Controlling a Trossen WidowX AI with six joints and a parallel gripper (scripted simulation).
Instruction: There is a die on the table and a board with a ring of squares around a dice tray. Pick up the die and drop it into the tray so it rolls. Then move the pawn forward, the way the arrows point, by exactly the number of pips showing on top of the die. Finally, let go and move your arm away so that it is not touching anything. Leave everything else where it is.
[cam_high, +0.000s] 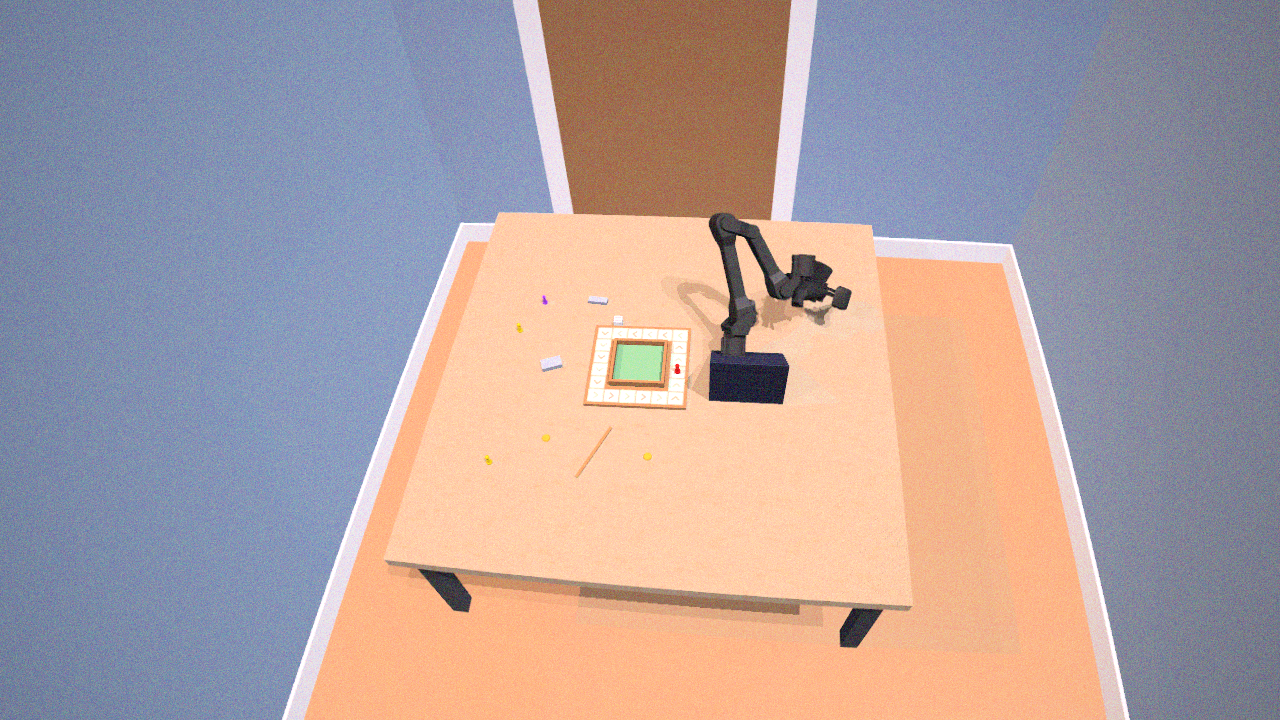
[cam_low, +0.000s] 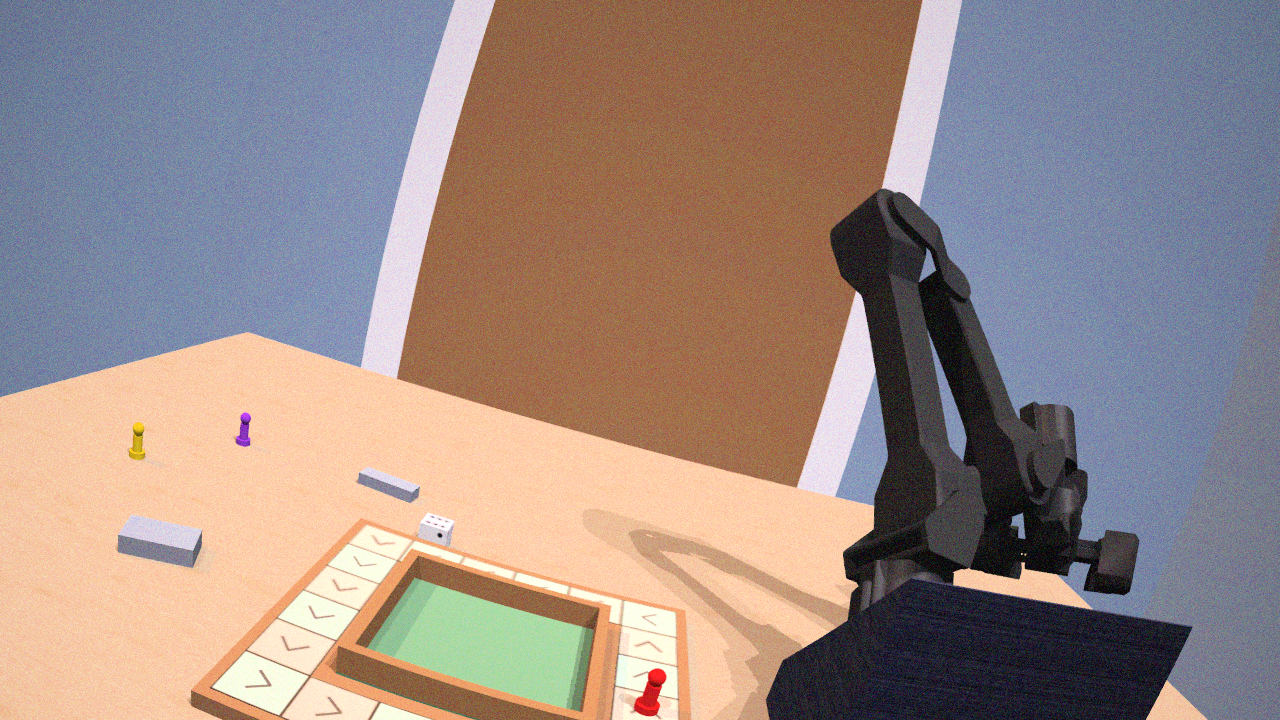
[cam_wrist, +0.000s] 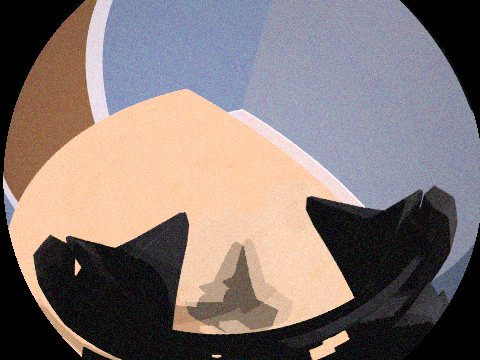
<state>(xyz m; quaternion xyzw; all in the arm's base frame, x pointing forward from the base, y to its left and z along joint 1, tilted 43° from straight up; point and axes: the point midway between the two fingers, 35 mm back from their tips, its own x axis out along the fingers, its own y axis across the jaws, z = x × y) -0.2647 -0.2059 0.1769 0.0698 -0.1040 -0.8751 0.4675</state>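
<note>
The white die is 64 cm ahead of my gripper tip, 15 cm to the left of it and 5 cm below it. Also, from my gripper tip: red pawn: 44 cm ahead, 31 cm to the left, 3 cm below; then dice tray: 55 cm ahead, 30 cm to the left, 5 cm below; then wooden stick: 63 cm ahead, 60 cm to the left, 6 cm below.
</note>
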